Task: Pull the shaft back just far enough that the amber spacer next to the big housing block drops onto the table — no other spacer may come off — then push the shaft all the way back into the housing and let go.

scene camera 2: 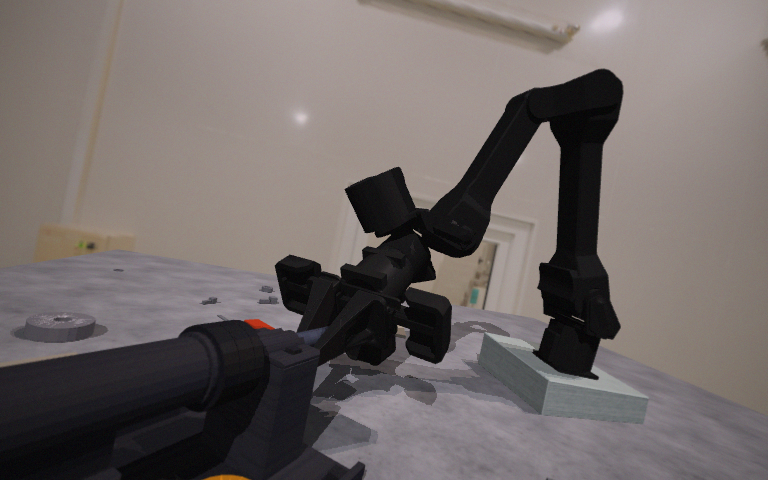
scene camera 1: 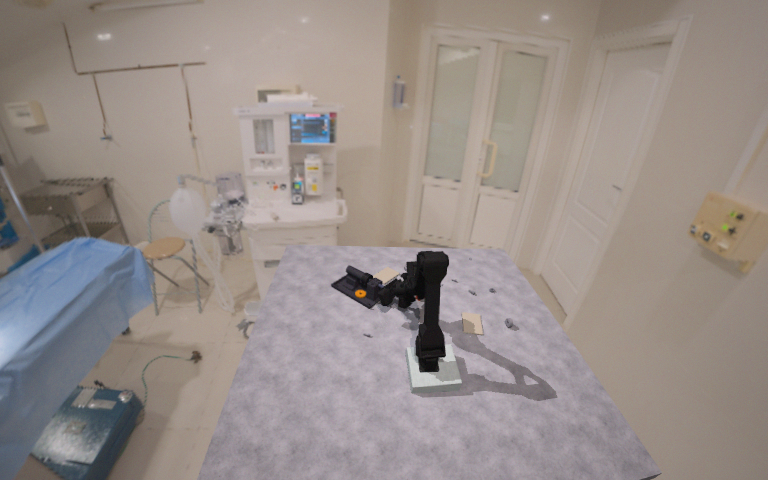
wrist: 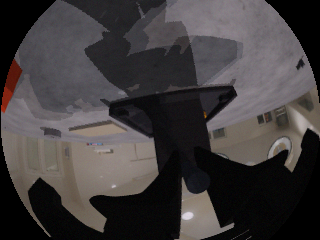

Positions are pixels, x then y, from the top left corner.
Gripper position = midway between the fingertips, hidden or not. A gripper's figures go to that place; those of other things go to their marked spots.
Scene:
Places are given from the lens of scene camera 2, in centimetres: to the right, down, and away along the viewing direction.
my gripper (scene camera 2: 299, 361): -7, 10, 28
grey ring (scene camera 2: 57, 327): -34, 9, 36

